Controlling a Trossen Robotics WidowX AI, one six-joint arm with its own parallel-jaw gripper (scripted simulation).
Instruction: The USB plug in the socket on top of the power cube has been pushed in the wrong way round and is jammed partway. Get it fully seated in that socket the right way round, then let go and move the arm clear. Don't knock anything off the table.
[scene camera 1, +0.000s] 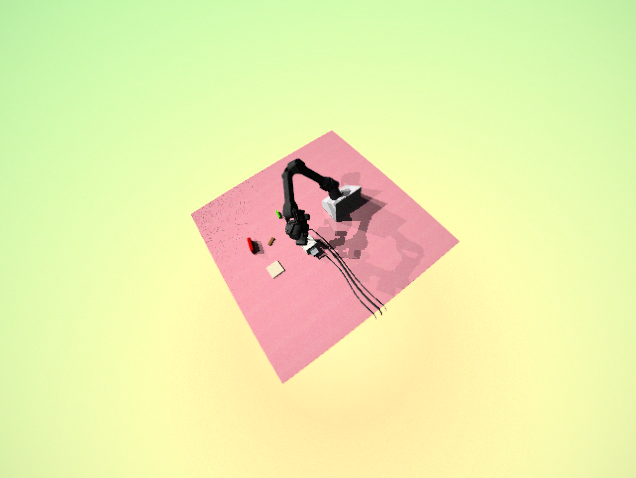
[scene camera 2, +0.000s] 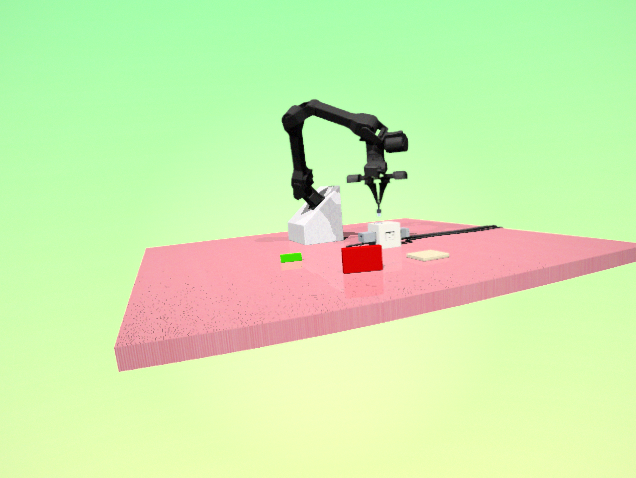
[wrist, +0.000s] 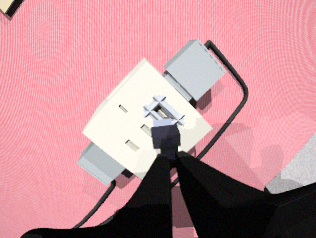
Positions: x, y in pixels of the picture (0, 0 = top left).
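Scene:
My gripper (wrist: 170, 160) is 11 cm from the lens. A dark USB plug (wrist: 166, 137) is 12 cm from the lens. A USB socket (wrist: 159, 109) is 16 cm from the lens, and a white power cube (wrist: 118, 127) is 16 cm from the lens. The marked spots on the dark USB plug and the white power cube are 6 cm apart.

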